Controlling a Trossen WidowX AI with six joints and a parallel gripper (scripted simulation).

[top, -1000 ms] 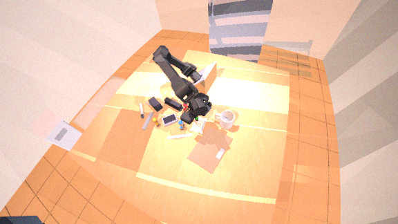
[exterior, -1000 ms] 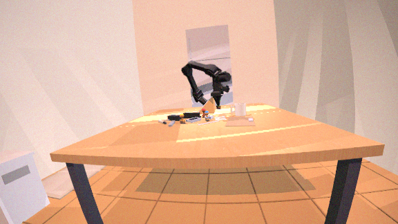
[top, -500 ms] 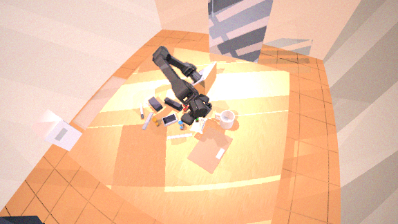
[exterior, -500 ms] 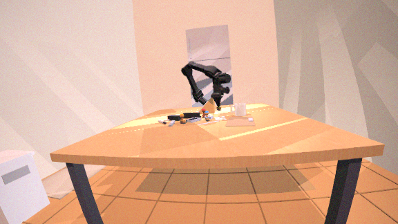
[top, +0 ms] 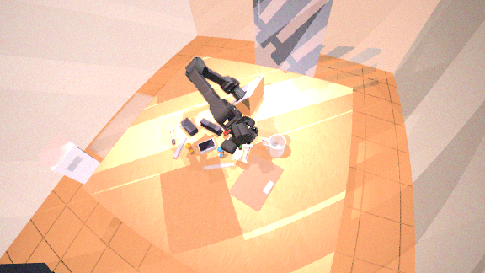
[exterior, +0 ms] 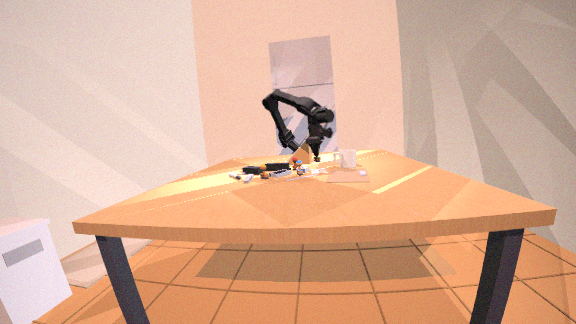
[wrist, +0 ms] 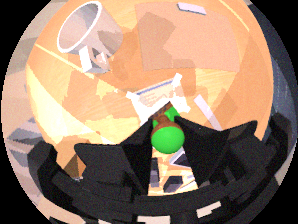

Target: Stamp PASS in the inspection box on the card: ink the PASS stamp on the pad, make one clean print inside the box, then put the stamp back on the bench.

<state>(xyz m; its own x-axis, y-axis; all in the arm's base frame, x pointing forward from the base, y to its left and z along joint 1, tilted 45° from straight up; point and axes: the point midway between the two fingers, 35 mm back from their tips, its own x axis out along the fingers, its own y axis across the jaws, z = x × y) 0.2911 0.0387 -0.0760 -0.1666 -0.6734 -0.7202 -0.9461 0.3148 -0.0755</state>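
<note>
Right now the white card is 7 cm below my gripper tip. From my gripper tip the other things lie so: green-knobbed stamp right at my gripper tip; red stamp 11 cm to the right, 9 cm behind, 5 cm below; blue-knobbed stamp 9 cm to the right, 5 cm below, 4 cm ahead.
</note>
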